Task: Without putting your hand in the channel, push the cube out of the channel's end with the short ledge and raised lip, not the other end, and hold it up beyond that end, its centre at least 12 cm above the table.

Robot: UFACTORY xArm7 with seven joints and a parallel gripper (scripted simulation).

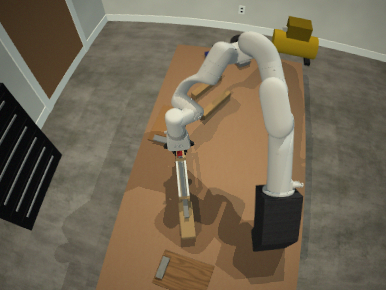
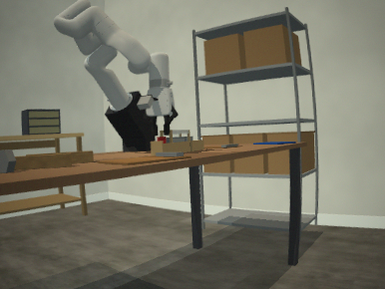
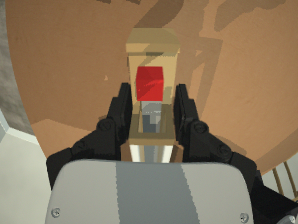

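Right now the red cube is 4 cm below my hand. The rest, counted from my hand: wooden channel 14 cm to the left, 4 cm below, 3 cm behind.
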